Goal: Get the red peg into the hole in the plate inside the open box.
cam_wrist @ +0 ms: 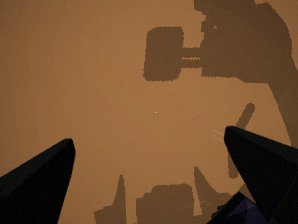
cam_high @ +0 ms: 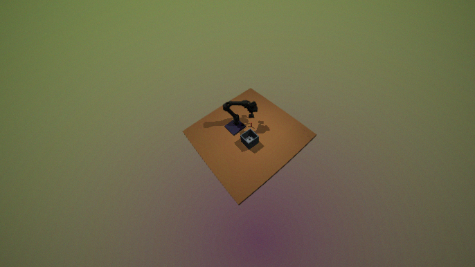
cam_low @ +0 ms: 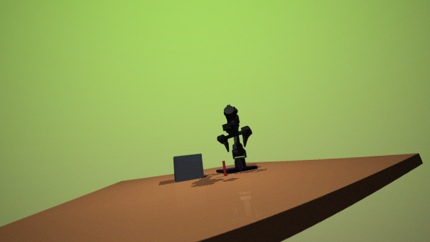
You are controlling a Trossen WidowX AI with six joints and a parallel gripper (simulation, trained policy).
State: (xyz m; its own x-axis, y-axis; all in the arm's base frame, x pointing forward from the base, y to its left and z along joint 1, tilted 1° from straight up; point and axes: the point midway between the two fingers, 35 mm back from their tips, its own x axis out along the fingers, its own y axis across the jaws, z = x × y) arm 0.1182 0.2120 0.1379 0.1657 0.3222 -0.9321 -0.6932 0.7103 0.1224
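The red peg is 40 mm ahead of my gripper tip, 90 mm to the right of it and 90 mm below it. Round my gripper tip: pale plate 220 mm ahead, 260 mm to the right, 80 mm below.
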